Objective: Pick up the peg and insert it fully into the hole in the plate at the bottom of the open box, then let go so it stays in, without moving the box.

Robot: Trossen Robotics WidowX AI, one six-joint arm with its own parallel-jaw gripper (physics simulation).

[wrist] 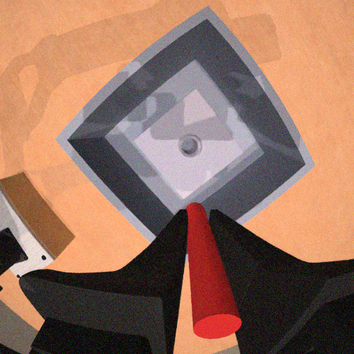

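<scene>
My gripper [197,215] is shut on a red peg [210,270] at the lower middle of the wrist view. The peg's near end is the wide bright red disc; its far end shows just past the fingertips, over the near corner of the box. The open grey box [145,220] stands with its corners turned toward and away from me. On its bottom lies a pale square plate [170,175] with a small round hole [190,145] near the middle. The hole is beyond the fingertips, and the peg is outside it. The box's near corner is partly hidden by the fingers and peg.
A brown and white block-like object [42,220] with black parts stands at the left edge, beside the left finger. The box walls rise on all sides of the plate. Shadows of the arm fall on the orange table top [320,60] and inside the box.
</scene>
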